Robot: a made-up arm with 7 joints.
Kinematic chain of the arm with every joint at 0, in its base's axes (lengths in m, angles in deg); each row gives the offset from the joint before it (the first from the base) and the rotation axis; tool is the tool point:
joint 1: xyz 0 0 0.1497 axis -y
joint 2: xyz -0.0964 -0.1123 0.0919 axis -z
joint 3: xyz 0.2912 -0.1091 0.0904 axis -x
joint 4: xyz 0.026 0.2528 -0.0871 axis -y
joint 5: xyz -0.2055 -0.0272 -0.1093 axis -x
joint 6: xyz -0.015 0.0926 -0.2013 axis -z
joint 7: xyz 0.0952 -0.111 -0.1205 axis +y
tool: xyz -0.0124 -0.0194 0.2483
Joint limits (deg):
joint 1: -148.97..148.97
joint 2: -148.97..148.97
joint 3: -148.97..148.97
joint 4: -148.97..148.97
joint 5: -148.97..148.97
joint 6: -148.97..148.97
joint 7: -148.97..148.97
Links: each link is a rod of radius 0.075 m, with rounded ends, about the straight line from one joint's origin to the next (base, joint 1, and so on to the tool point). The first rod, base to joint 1, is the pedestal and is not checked.
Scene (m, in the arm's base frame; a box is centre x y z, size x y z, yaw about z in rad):
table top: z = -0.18
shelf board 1: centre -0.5 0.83 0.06 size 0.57 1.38 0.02 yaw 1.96
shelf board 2: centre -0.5 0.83 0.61 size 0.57 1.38 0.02 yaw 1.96
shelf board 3: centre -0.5 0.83 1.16 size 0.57 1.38 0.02 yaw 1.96
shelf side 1: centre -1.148 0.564 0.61 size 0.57 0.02 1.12 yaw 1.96
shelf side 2: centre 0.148 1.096 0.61 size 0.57 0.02 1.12 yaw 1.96
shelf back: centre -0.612 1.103 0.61 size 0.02 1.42 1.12 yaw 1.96
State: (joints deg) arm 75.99 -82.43 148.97 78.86 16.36 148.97 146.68
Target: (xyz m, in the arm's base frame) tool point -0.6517 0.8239 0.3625
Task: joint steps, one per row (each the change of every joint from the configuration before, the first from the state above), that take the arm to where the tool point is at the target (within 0.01 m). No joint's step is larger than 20 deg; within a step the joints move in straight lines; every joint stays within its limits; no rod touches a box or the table.
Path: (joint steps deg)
1: -5.22 10.39 -8.87 -14.63 15.41 -13.67 -1.26
2: -5.22 10.39 -8.86 -14.63 15.40 -13.68 -1.26
3: -5.22 10.40 -8.87 -14.63 15.41 -13.67 -1.26
4: -5.22 10.39 -8.87 -14.64 15.40 -13.68 -1.27
5: 8.03 -19.67 -2.78 14.15 -1.25 -2.46 -10.82
6: 8.03 -19.66 -2.79 14.15 -1.25 -2.46 -10.83
7: 8.03 -19.67 -2.79 14.15 -1.25 -2.46 -10.82
8: 8.03 -19.66 -2.79 14.15 -1.24 -2.47 -10.83
9: -0.14 8.00 15.54 5.40 -13.95 17.04 15.92
10: -0.14 8.00 15.54 5.41 -13.94 17.03 15.91
11: -0.14 8.00 15.54 5.40 -13.95 17.03 15.92

